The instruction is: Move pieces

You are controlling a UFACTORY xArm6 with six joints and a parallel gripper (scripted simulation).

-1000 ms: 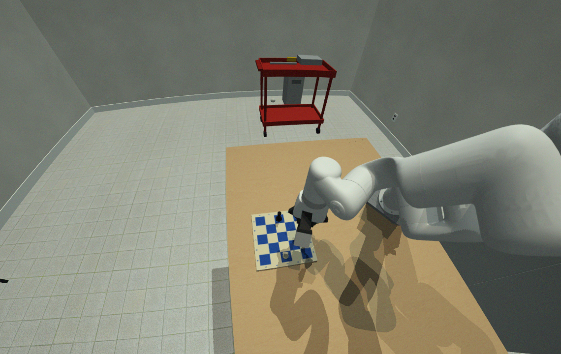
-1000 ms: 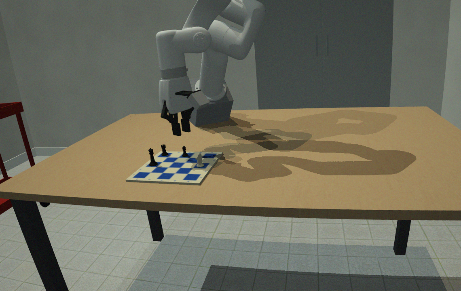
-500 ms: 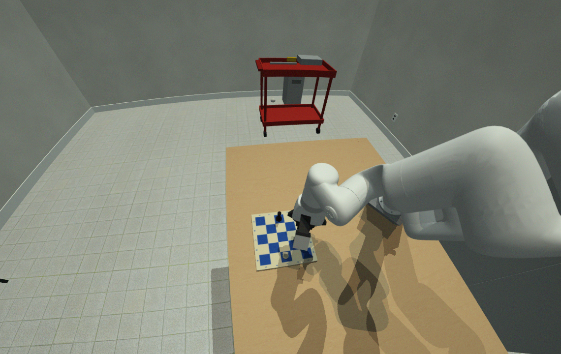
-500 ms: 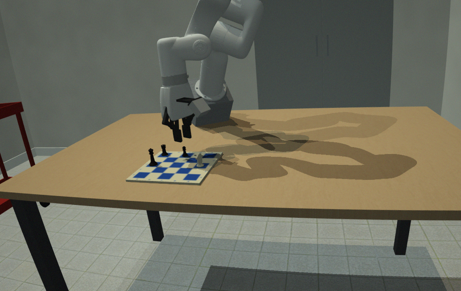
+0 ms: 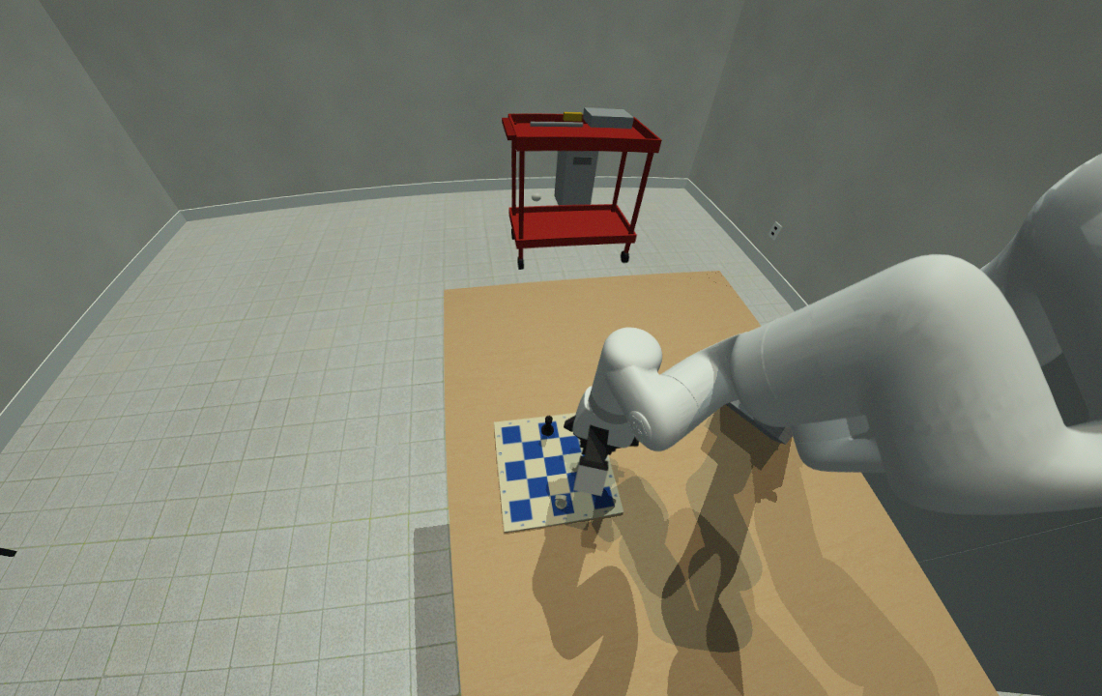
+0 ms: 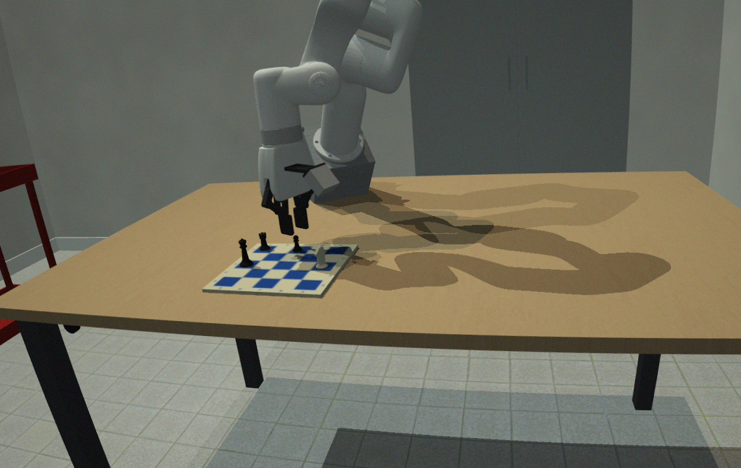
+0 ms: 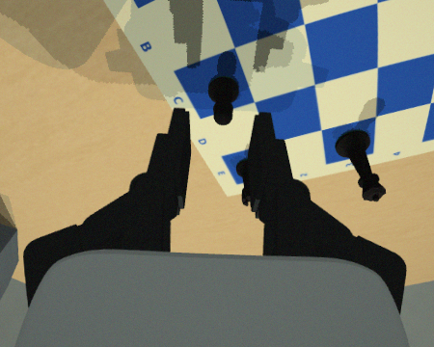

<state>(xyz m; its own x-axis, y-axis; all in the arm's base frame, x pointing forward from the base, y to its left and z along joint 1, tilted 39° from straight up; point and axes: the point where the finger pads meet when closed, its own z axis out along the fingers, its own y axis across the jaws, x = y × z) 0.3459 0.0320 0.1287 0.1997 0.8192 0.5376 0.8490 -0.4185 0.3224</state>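
My hand is 9 cm short of the black piece, 6 cm to the left of it and 3 cm above it. Also, from my hand: white piece (9 cm to the left, 6 cm ahead, 4 cm below); then blue-and-cream chessboard (7 cm ahead, 6 cm below, 2 cm to the left).
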